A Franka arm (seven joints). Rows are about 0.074 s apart.
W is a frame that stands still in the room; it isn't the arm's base.
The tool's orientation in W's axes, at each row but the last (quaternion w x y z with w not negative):
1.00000, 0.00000, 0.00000, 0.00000
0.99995, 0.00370, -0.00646, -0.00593
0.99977, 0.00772, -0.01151, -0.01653
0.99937, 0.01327, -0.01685, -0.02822
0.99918, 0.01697, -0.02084, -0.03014
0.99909, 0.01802, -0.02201, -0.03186
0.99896, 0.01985, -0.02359, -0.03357
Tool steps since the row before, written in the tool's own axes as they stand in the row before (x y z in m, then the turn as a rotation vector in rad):
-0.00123, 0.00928, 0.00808, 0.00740, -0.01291, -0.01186
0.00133, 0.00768, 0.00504, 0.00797, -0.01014, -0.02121
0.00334, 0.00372, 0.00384, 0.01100, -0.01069, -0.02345
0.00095, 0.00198, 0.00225, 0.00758, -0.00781, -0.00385
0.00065, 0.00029, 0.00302, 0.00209, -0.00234, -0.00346
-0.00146, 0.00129, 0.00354, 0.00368, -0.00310, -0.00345
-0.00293, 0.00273, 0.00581, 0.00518, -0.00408, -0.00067
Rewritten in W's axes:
-0.00123, 0.00928, 0.00808, 0.00740, -0.01291, -0.01186
0.00136, 0.00763, 0.00511, 0.00812, -0.01008, -0.02118
0.00337, 0.00355, 0.00397, 0.01119, -0.01070, -0.02336
0.00098, 0.00186, 0.00233, 0.00726, -0.00813, -0.00381
0.00054, 0.00015, 0.00305, 0.00209, -0.00235, -0.00345
-0.00153, 0.00126, 0.00352, 0.00363, -0.00321, -0.00340
-0.00302, 0.00270, 0.00578, 0.00493, -0.00439, -0.00060

